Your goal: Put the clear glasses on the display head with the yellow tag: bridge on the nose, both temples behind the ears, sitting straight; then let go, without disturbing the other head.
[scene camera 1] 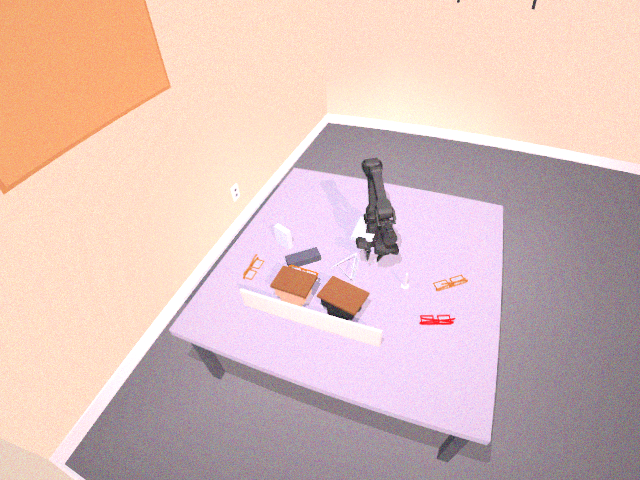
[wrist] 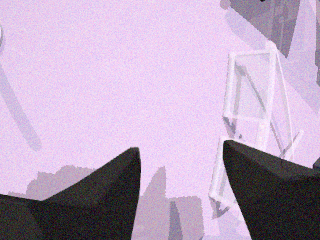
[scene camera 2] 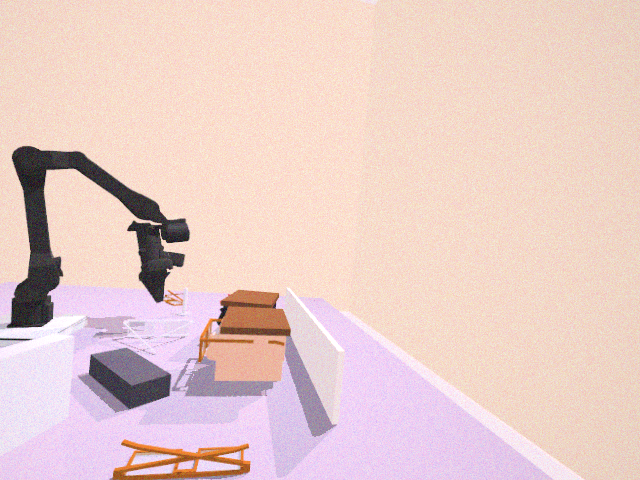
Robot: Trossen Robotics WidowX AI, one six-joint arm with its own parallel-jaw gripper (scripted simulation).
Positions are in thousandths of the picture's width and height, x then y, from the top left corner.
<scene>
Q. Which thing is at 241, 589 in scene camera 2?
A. The gripper.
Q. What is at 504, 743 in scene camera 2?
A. A white panel.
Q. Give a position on a tan head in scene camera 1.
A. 455, 595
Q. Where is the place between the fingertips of the gripper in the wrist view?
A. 570, 635
</scene>
